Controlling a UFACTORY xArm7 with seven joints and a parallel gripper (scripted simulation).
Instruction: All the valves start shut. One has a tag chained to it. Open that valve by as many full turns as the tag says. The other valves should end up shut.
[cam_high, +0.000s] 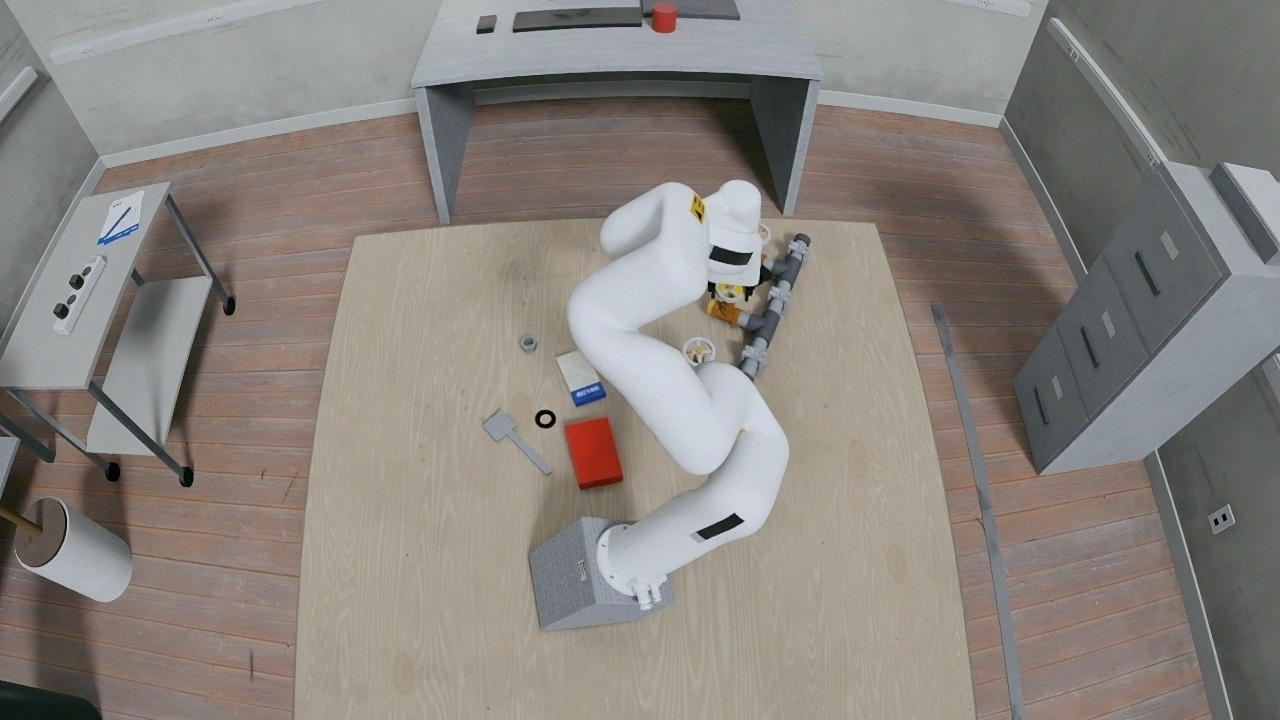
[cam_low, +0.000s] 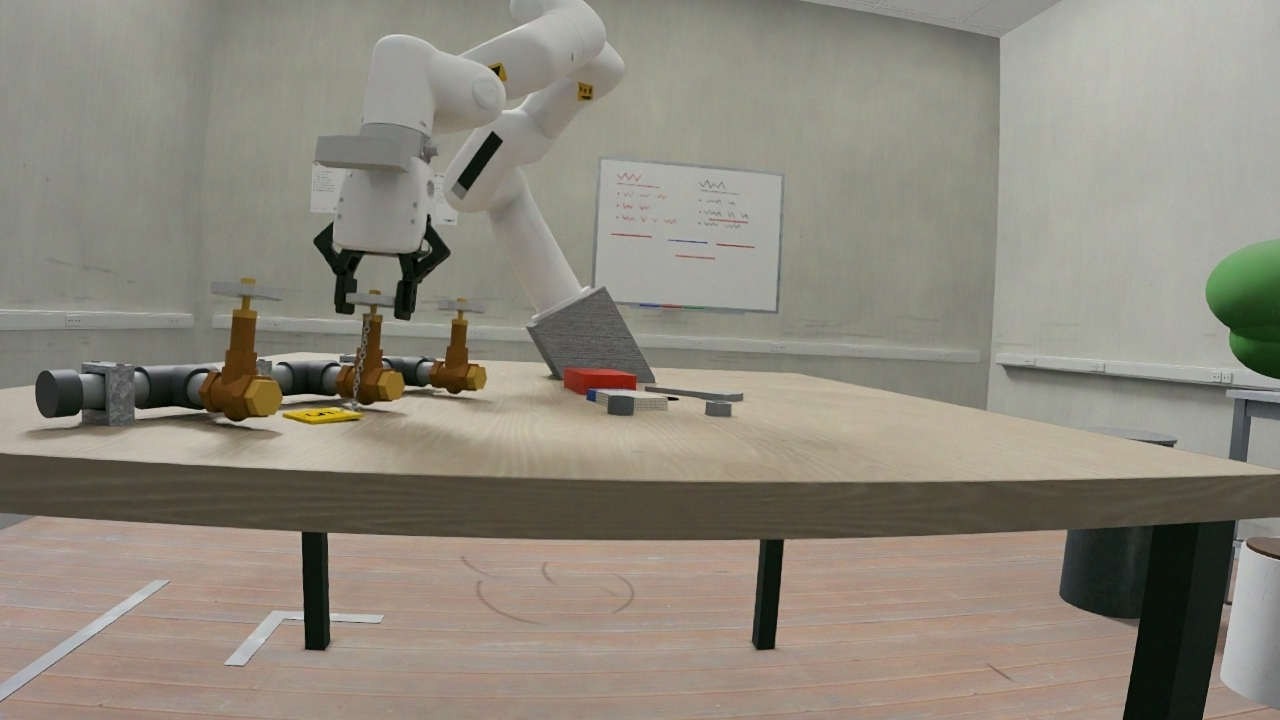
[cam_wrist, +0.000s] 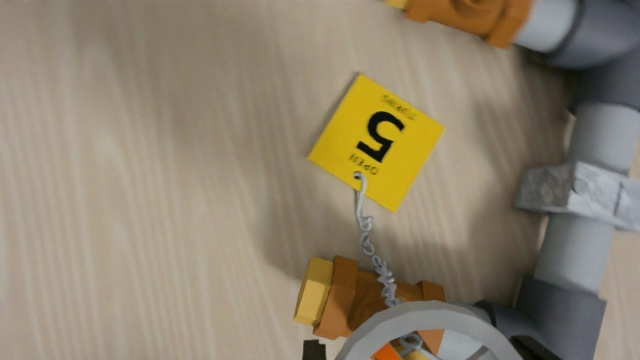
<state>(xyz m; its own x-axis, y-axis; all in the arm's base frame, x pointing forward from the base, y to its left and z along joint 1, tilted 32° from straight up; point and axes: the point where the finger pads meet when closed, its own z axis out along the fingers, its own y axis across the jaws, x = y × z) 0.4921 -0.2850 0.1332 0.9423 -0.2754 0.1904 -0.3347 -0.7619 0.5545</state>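
Right now the yellow tag is 110 mm below my hand, 80 mm ahead of it and 30 mm to the right of it. Round my hand: blue-and-white box 310 mm to the left, 110 mm below, 70 mm behind; then red block 320 mm to the left, 240 mm behind, 100 mm below; then grey nut 400 mm to the left, 110 mm below, 30 mm ahead.
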